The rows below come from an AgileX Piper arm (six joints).
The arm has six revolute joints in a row. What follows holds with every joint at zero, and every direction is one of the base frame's. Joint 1 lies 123 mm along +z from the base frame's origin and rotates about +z. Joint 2 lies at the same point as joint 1 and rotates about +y. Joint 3 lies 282.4 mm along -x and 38.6 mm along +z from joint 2 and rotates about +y. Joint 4 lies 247.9 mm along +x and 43.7 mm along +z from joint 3 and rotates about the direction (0.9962, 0, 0.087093). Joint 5 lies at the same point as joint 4 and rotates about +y. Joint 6 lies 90.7 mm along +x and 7.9 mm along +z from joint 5 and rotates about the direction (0.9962, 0, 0.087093). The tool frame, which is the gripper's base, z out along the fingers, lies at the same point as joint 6; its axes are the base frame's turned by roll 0, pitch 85 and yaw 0 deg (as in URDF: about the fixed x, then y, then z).
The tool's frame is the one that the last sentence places.
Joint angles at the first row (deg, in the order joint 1, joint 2, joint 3, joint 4, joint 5, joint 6):
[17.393, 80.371, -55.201, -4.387, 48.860, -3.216]
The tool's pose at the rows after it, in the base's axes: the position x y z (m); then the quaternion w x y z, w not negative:
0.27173 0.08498 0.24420 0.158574 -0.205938 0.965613 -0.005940
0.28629 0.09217 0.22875 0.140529 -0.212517 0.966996 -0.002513
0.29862 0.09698 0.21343 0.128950 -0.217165 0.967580 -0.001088
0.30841 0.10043 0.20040 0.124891 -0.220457 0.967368 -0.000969
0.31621 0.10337 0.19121 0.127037 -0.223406 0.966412 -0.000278
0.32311 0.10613 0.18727 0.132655 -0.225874 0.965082 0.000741
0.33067 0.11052 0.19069 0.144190 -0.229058 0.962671 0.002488
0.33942 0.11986 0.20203 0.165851 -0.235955 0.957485 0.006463
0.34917 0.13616 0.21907 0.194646 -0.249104 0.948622 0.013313
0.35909 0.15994 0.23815 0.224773 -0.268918 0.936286 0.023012
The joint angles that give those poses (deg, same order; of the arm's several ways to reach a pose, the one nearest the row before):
[18.196, 85.592, -57.816, -3.427, 49.192, -4.054]
[18.440, 90.317, -59.620, -2.631, 48.290, -4.875]
[18.458, 94.355, -60.901, -2.203, 46.834, -5.542]
[18.459, 97.513, -61.776, -2.123, 45.011, -5.904]
[18.488, 99.808, -62.531, -2.058, 43.211, -6.224]
[18.538, 101.360, -63.628, -1.978, 42.095, -6.516]
[18.812, 102.270, -65.652, -1.898, 41.862, -6.726]
[19.754, 102.764, -68.906, -1.797, 42.085, -6.801]
[21.578, 103.454, -73.607, -1.666, 42.690, -6.848]
[24.251, 104.953, -79.763, -1.517, 43.723, -6.945]

